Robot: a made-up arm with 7 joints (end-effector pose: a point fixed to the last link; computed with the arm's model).
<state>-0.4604 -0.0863 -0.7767 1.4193 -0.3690 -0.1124 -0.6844</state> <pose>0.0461 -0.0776 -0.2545 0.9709 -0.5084 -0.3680</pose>
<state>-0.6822 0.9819 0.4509 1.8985 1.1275 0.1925 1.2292</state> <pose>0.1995 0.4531 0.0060 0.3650 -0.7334 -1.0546</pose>
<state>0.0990 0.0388 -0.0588 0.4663 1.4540 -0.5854 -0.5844</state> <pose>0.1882 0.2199 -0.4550 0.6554 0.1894 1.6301</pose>
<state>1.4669 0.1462 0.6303 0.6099 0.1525 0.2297 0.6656</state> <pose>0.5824 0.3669 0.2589 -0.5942 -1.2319 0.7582</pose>
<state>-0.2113 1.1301 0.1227 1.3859 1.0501 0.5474 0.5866</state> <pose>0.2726 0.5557 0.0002 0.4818 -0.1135 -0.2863</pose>
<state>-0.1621 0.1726 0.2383 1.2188 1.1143 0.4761 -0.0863</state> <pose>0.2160 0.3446 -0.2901 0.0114 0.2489 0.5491</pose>
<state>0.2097 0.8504 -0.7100 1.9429 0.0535 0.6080 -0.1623</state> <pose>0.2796 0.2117 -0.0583 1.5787 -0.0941 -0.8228</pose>
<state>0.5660 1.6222 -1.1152 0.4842 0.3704 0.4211 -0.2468</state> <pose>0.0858 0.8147 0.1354 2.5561 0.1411 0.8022</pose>
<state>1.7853 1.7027 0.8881 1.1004 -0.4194 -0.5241 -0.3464</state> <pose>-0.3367 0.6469 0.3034 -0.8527 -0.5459 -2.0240</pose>
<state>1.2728 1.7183 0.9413 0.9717 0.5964 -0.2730 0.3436</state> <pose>-0.2350 0.6723 0.4186 -1.8630 -0.5467 -2.3676</pose>
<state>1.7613 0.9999 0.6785 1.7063 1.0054 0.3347 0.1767</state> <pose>-0.0739 0.5422 0.4175 -2.3248 -0.2948 -3.0935</pose>
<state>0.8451 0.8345 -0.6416 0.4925 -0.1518 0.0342 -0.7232</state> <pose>0.4298 0.6032 -0.0611 2.3742 -0.4791 -0.0873</pose>
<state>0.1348 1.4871 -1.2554 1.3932 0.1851 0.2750 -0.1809</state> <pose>0.1318 0.5549 -0.1410 1.7128 0.8586 -0.6110</pose>
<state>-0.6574 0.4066 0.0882 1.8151 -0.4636 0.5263 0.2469</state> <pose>0.1099 0.3024 -0.1963 1.3254 0.3798 -0.4234</pose>
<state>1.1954 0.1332 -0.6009 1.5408 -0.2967 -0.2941 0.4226</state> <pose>0.4449 0.0389 0.2823 2.6458 -0.2216 -2.1763</pose>
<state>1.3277 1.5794 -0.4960 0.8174 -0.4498 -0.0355 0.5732</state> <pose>0.1457 0.7521 0.3239 2.2301 -0.0352 0.0363</pose>
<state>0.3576 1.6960 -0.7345 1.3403 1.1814 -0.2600 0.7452</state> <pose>0.2658 0.6165 0.1121 1.1036 -0.2544 -0.8394</pose>
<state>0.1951 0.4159 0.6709 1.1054 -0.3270 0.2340 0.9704</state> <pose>0.2896 0.5267 -0.1442 0.8447 -0.1949 -0.2710</pose>
